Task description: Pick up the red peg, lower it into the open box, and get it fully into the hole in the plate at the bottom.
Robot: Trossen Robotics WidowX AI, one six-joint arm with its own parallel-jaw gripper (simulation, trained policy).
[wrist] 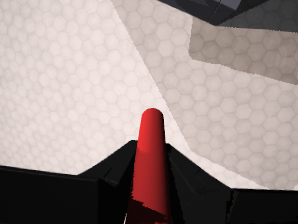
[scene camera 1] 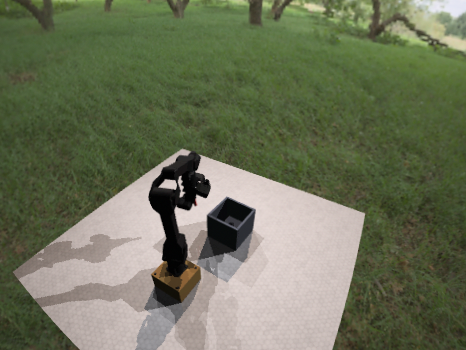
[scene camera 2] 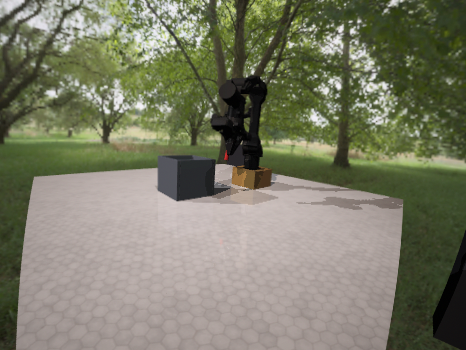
Labels:
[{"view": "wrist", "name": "my gripper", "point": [149, 149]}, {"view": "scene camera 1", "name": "dark grey box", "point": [218, 230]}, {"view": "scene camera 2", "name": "my gripper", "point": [229, 154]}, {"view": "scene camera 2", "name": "dark grey box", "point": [182, 177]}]

